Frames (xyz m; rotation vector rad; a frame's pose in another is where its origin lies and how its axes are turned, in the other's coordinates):
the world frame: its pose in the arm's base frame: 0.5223 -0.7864 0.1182 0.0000 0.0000 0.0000
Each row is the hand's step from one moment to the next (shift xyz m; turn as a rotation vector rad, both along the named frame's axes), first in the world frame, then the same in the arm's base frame.
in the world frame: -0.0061 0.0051 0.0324 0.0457 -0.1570 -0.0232
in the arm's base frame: -0.0061 0.0051 0.0324 0.0457 -0.1570 -0.0232
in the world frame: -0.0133 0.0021 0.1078 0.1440 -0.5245 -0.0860
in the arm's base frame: -0.0133 0.0021 0.1078 0.1440 -0.5245 -0.0860
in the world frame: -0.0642 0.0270 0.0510 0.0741 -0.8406 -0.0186
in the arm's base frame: -0.0642 0.0270 0.0510 0.0741 -0.8406 -0.0186
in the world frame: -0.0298 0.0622 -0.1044 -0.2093 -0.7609 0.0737
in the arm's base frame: -0.0298 0.0622 -0.1044 -0.2093 -0.7609 0.0737
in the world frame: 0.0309 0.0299 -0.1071 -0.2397 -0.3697 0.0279
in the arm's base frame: 0.0309 0.0299 -0.1071 -0.2397 -0.3697 0.0279
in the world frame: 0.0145 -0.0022 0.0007 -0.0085 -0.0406 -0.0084
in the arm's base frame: 0.0145 -0.0022 0.0007 -0.0085 -0.0406 -0.0084
